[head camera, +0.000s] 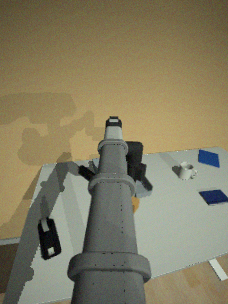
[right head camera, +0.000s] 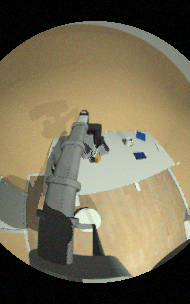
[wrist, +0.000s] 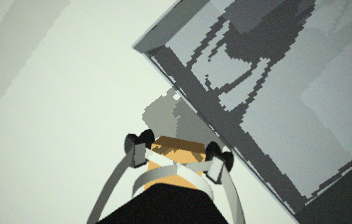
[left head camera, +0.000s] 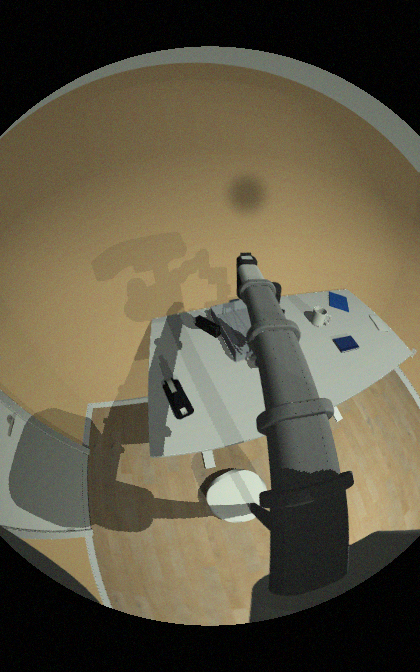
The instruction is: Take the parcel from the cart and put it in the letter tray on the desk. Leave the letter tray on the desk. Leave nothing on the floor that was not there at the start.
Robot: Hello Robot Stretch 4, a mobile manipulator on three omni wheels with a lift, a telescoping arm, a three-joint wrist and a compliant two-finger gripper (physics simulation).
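Seen in the pictures: gripper, fingertip midpoint: (right head camera: 95, 158) (wrist: 179, 148); robot's base, origin of the base link: (right head camera: 87, 219).
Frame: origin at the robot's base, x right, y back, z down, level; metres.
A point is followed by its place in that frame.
Observation:
The parcel (head camera: 135, 205) @(x 0.109, y -0.535, z -0.984 m) (right head camera: 97, 158) @(x 0.104, y -0.534, z -0.983 m) (wrist: 177, 159) @(x 0.085, y -0.572, z -0.987 m), a small orange-brown box, is held between the fingertips of my gripper (wrist: 179, 148) @(x 0.085, y -0.567, z -0.936 m), which is shut on it. The grey letter tray (head camera: 144, 189) @(x 0.185, y -0.695, z -0.924 m) (left head camera: 236, 350) (wrist: 172, 31) @(x -0.037, y -0.614, z -0.939 m) lies on the white desk (head camera: 170, 235) @(x 0.254, y -0.427, z -0.922 m) (left head camera: 215, 400) (right head camera: 115, 175) @(x 0.258, y -0.405, z -0.922 m) (wrist: 65, 100) @(x -0.026, y -0.453, z -0.922 m). In the wrist view the parcel is outside the tray, beside its near long edge, with the bare desk surface beneath. The arm hides part of the tray in the head views. How high the parcel hangs is hard to tell. The cart does not show clearly.
A white mug (head camera: 186, 171) @(x 0.448, y -0.780, z -0.991 m) (left head camera: 320, 316) and two blue books (head camera: 209, 158) @(x 0.763, y -1.027, z -0.930 m) (head camera: 214, 196) @(x 0.568, y -0.633, z -0.934 m) are on the desk's right part. A black tape dispenser (head camera: 49, 239) @(x -0.238, y -0.384, z -0.952 m) (left head camera: 178, 398) is at left; a black block (left head camera: 207, 326) is beside the tray. A round white stool (left head camera: 235, 495) (right head camera: 88, 219) @(x 0.023, y -0.006, z -0.187 m) stands before the desk.

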